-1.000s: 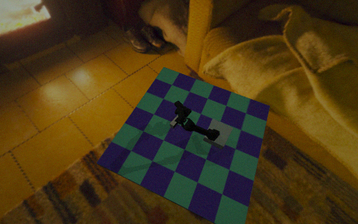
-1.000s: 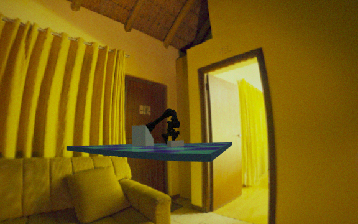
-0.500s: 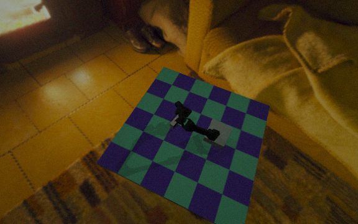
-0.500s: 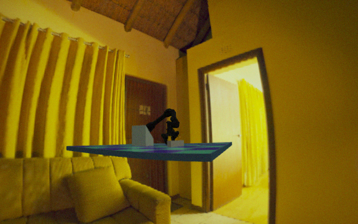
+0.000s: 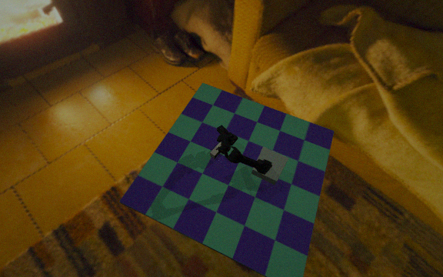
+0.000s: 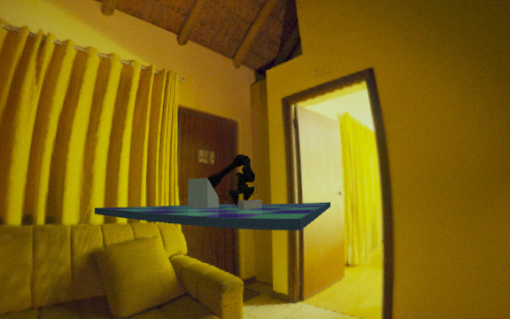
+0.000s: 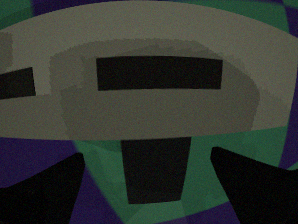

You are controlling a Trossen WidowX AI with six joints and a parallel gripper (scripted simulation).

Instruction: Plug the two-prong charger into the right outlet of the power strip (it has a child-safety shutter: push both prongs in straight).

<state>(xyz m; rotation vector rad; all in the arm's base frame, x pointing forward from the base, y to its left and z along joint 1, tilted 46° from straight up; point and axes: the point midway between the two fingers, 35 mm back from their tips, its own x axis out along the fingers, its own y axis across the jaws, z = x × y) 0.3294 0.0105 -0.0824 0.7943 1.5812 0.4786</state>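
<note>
Now: gripper tip 3 cm short of the black two-prong charger, 1 cm to the left of it and 1 cm below it.
</note>
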